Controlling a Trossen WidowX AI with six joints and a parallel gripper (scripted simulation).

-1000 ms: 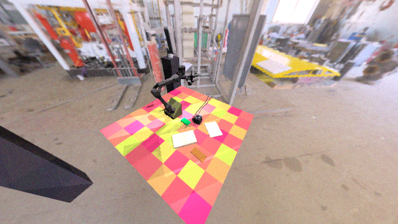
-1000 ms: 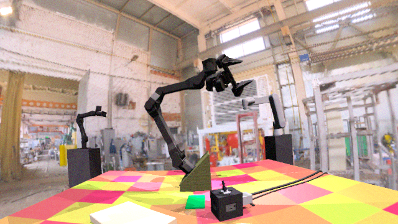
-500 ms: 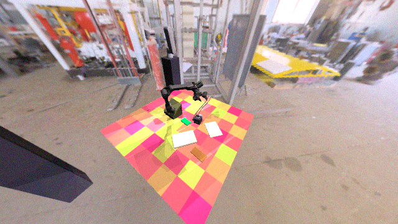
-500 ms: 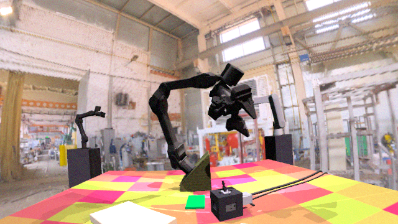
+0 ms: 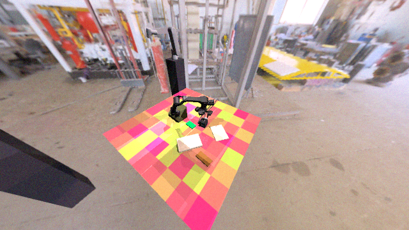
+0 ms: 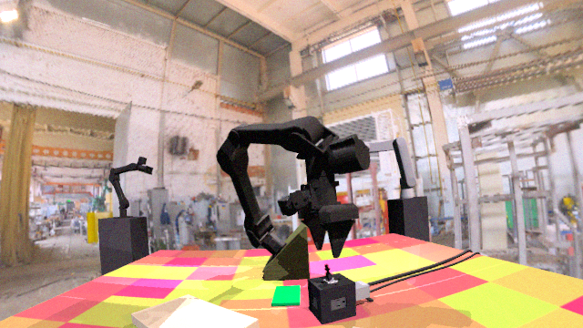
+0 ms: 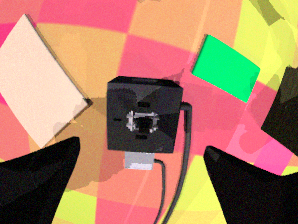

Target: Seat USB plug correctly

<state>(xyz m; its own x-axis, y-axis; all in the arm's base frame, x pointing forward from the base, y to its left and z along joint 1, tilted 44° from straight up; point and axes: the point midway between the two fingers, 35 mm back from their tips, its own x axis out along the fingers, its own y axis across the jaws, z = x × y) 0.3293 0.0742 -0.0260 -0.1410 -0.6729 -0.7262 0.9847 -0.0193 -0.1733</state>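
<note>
My gripper tip is 4 cm above the USB plug. Also, from my gripper tip: green flat block (13 cm below, 12 cm behind, 8 cm to the right); then brown flat piece (34 cm to the right, 23 cm ahead, 13 cm below); then pale box (29 cm to the right, 12 cm below, 2 cm ahead).
</note>
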